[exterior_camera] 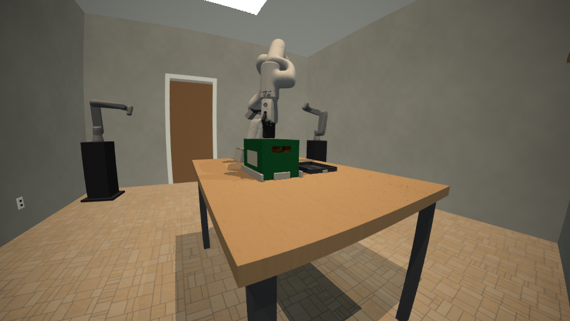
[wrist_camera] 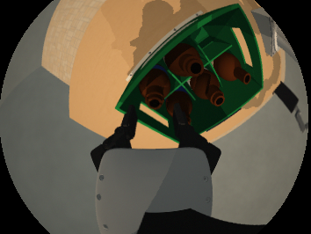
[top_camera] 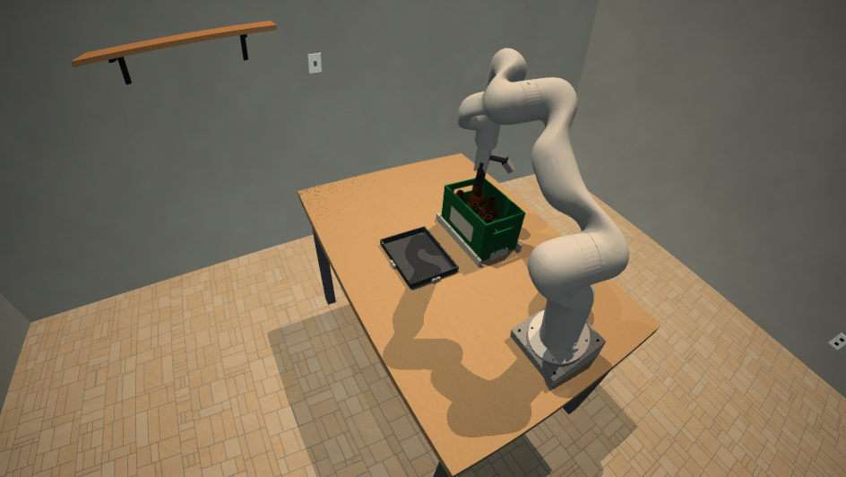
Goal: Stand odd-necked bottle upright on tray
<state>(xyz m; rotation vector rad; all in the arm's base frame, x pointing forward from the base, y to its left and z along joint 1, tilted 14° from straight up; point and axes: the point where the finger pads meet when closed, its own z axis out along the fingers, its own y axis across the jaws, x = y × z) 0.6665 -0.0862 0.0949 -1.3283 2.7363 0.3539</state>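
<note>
Now: the green crate 100 mm behind my hand, 30 mm to the left of it and 110 mm below it. Also, from my hand: brown bottle (190 mm behind, 60 mm to the left, 110 mm below); then black tray (150 mm behind, 310 mm to the left, 190 mm below).
</note>
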